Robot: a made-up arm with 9 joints. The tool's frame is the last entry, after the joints. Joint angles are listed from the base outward.
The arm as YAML. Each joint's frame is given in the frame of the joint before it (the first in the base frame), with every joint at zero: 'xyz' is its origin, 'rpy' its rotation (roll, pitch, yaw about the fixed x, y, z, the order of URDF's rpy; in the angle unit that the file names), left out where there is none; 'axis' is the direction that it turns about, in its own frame. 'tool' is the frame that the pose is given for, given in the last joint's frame.
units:
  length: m
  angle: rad
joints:
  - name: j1
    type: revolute
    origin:
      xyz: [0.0, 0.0, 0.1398]
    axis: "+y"
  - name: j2
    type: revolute
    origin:
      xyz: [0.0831, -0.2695, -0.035]
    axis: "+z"
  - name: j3
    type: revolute
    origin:
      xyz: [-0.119, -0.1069, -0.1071]
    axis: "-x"
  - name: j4
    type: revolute
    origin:
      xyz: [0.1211, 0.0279, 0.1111]
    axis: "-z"
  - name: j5
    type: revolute
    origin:
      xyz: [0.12, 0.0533, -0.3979]
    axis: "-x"
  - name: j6
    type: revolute
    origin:
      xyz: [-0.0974, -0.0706, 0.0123]
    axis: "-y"
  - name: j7
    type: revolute
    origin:
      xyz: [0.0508, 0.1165, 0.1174]
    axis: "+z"
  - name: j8
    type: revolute
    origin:
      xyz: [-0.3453, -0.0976, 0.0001]
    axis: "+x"
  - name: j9
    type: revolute
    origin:
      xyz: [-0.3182, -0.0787, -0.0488]
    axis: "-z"
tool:
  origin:
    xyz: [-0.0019, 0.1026, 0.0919]
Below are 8 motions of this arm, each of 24 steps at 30 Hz.
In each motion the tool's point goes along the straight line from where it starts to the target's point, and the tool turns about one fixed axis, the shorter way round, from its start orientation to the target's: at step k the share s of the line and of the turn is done. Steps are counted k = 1, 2, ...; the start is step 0. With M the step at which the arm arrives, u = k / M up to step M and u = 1 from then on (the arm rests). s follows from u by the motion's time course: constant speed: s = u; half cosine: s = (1 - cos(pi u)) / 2; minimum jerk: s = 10 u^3 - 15 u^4 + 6 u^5.
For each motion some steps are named. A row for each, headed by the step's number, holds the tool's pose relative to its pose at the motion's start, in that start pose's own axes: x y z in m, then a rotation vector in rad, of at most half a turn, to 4 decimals.
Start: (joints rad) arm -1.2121 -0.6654 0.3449 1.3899 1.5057 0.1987 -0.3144 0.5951 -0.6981
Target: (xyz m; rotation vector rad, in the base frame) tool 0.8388 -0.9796 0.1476 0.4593 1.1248 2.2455
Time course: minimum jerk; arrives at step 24
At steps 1, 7, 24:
1: 0.0007 0.0000 -0.0001 0.0002 -0.0007 -0.0014
7: 0.1596 -0.0058 -0.0142 0.0499 -0.1625 -0.3079
24: 1.0485 -0.0383 -0.0933 0.3281 -1.0674 -2.0225

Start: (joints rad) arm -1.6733 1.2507 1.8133 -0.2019 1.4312 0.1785 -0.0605 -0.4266 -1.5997
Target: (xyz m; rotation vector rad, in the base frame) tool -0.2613 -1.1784 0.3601 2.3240 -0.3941 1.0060
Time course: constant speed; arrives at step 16
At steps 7, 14, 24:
7: 0.1094 0.0825 -0.0758 -0.1120 -0.4738 -0.3423
14: 0.2188 0.1651 -0.1517 -0.2239 -0.9477 -0.6846
24: 0.2501 0.1887 -0.1733 -0.2559 -1.0831 -0.7824

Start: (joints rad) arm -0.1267 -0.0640 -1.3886 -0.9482 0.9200 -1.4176 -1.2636 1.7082 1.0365
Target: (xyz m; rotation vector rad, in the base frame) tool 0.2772 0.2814 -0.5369 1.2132 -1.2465 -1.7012
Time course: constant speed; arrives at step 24
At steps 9, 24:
9: 0.3183 0.0864 -0.2060 0.3163 -0.2939 0.2809
24: 0.8488 0.2303 -0.5495 0.8434 -0.7837 0.7489

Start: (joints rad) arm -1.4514 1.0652 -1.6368 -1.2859 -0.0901 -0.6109 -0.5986 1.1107 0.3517
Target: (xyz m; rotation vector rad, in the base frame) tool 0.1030 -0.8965 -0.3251 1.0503 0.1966 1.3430
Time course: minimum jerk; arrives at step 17
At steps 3, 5, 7, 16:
3: 0.0029 -0.0036 -0.0262 0.0077 -0.0381 0.0008
5: 0.0108 -0.0137 -0.0983 0.0290 -0.1428 0.0031
7: 0.0235 -0.0297 -0.2137 0.0632 -0.3105 0.0066
16: 0.0694 -0.0878 -0.6312 0.1865 -0.9170 0.0196

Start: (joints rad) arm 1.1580 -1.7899 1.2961 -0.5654 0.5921 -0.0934 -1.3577 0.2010 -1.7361
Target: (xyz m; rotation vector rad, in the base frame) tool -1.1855 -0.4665 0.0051 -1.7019 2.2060 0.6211
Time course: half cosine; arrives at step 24
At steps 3, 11, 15, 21, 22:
3: 0.0312 -0.0200 -0.0072 -0.0172 -0.0053 -0.0214
11: 0.3567 -0.2286 -0.0823 -0.1966 -0.0607 -0.2442
15: 0.5672 -0.3635 -0.1309 -0.3127 -0.0965 -0.3884
21: 0.7892 -0.5057 -0.1822 -0.4350 -0.1343 -0.5404
22: 0.8065 -0.5168 -0.1861 -0.4446 -0.1372 -0.5522

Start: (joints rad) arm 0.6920 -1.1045 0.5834 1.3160 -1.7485 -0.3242 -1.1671 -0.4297 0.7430
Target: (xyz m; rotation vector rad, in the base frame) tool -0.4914 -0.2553 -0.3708 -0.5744 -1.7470 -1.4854
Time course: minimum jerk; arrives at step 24
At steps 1, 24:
1: 0.0004 0.0002 -0.0002 0.0009 -0.0004 0.0008
24: 0.6424 0.2682 -0.3099 1.2705 -0.6345 1.2364

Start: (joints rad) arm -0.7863 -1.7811 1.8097 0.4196 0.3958 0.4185 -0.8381 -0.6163 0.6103
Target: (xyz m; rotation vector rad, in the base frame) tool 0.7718 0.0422 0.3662 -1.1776 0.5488 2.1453
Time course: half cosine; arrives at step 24
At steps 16, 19, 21, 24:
16: 0.9315 -0.0738 0.2959 -0.2483 2.0665 -0.2730
19: 1.1137 -0.0882 0.3538 -0.2969 2.4707 -0.3263
21: 1.1948 -0.0946 0.3795 -0.3185 2.6505 -0.3501
24: 1.2421 -0.0984 0.3946 -0.3311 2.7554 -0.3640

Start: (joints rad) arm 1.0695 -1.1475 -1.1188 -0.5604 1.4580 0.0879 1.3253 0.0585 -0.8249
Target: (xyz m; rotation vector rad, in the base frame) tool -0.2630 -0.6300 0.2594 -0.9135 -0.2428 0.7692
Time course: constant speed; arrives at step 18
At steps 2, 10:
2: 0.0048 -0.0113 -0.0482 -0.1410 -0.0652 -0.1286
10: 0.0239 -0.0563 -0.2411 -0.7048 -0.3258 -0.6428

